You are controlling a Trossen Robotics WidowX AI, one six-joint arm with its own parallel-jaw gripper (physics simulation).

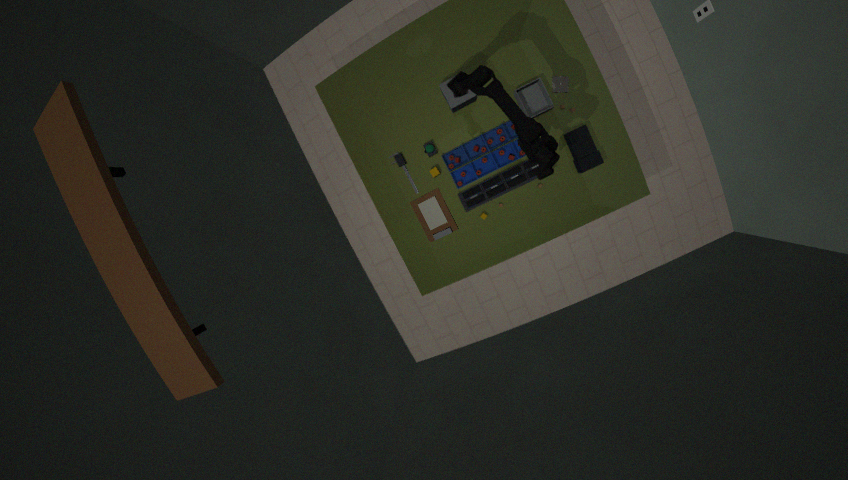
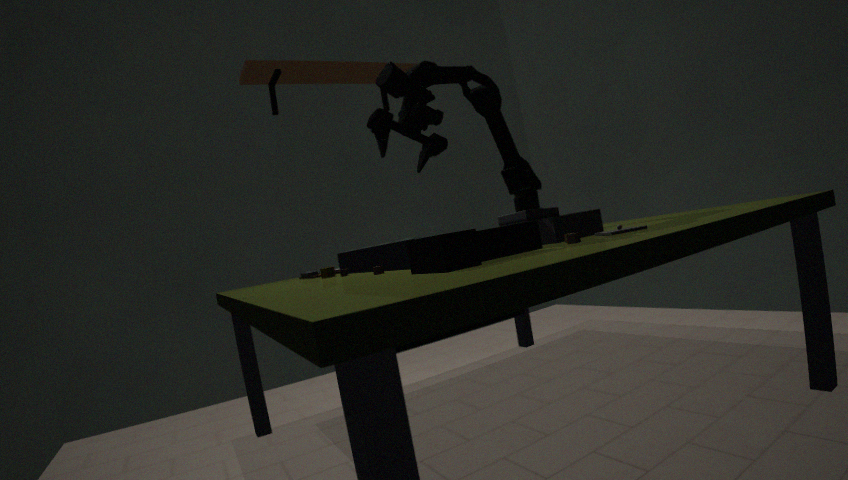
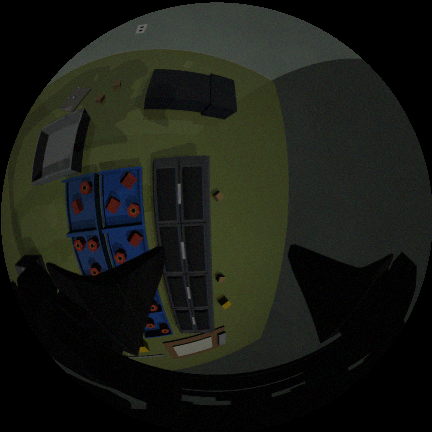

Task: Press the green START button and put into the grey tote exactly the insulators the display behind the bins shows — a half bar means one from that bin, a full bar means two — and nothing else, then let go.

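Frame: origin at the arm's base, x ahead, y left, z up, level; millimetres.
Seen in the pictures: gripper, fingertip midpoint: (image 1: 537, 164) (image 2: 401, 164) (image 3: 229, 253); arm's base, link origin: (image 1: 459, 89) (image 2: 528, 211).
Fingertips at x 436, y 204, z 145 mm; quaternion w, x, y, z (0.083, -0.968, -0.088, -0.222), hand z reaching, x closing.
Observation:
Pixels of each thing's top centre, then the offset from my fingertips to it. "*": a spot on its surface instead.
- grey tote, top centre: (image 2: 555, 216) (image 3: 51, 145) (image 1: 534, 98) dx -299, dy +116, dz -174 mm
- green START button, top centre: (image 1: 429, 148) dx -226, dy -422, dz -188 mm
- black box, top centre: (image 2: 473, 229) (image 3: 195, 83) (image 1: 585, 148) dx -13, dy +281, dz -172 mm
- grey plate, top centre: (image 2: 619, 229) (image 3: 73, 97) (image 1: 560, 84) dx -338, dy +267, dz -222 mm
- dark-headed tool, surface spot: (image 1: 399, 159) * dx -226, dy -587, dz -209 mm
My gripper (image 1: 545, 165) (image 2: 401, 164) (image 3: 229, 253) is open and empty, high above the dark display's right end. The blue bins (image 1: 493, 165) (image 3: 111, 220) stand in two rows and hold red insulators (image 1: 463, 174) (image 3: 133, 210); the arm and a finger hide some. The dark display panel (image 1: 465, 205) (image 3: 156, 197) lies behind them, with short white bars along its middle; their lengths are hard to compare. The grey tote (image 1: 534, 98) (image 3: 79, 142) stands right of the arm base; no insulator shows inside. The green START button (image 1: 429, 148) is left of the bins.
A black box (image 1: 583, 148) (image 3: 180, 92) stands beyond the tote. A wood-framed board (image 1: 416, 205) (image 3: 168, 346), yellow blocks (image 1: 435, 171) (image 1: 483, 216), small tan blocks (image 3: 217, 195) (image 3: 220, 277), a grey plate (image 1: 559, 83) (image 3: 75, 98) and a dark-headed tool (image 1: 399, 159) lie about. A wooden shelf (image 1: 119, 237) (image 2: 321, 71) hangs on the wall.

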